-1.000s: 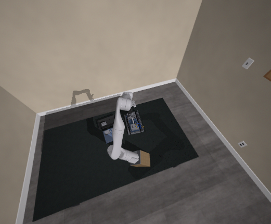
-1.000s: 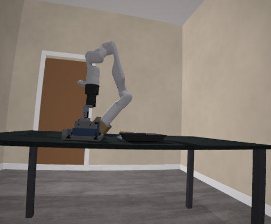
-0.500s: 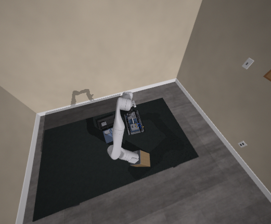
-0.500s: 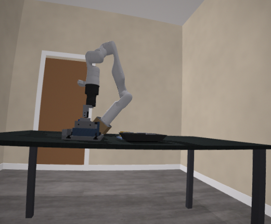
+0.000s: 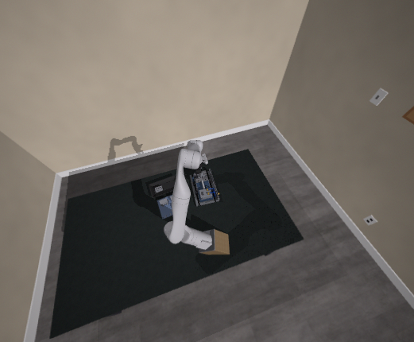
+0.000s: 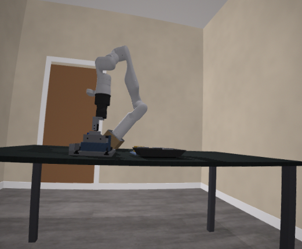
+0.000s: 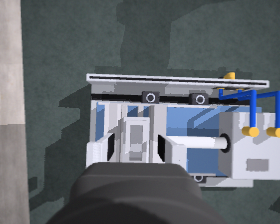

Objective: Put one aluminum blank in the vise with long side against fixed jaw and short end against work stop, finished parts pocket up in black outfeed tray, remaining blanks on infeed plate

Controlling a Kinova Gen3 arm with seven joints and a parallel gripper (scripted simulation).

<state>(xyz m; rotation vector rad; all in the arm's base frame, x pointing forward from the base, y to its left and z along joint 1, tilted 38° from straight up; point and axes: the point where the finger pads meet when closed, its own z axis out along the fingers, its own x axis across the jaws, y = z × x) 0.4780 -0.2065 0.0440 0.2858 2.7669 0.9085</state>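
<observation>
Now: hand 7 cm past the vise, 1 cm to the right of it and 10 cm above it. Also, from my hand: bluish plate (12 cm behind, 31 cm to the left, 13 cm below); then yellow brass blank (17 cm behind, 26 cm to the left, 11 cm below).
</observation>
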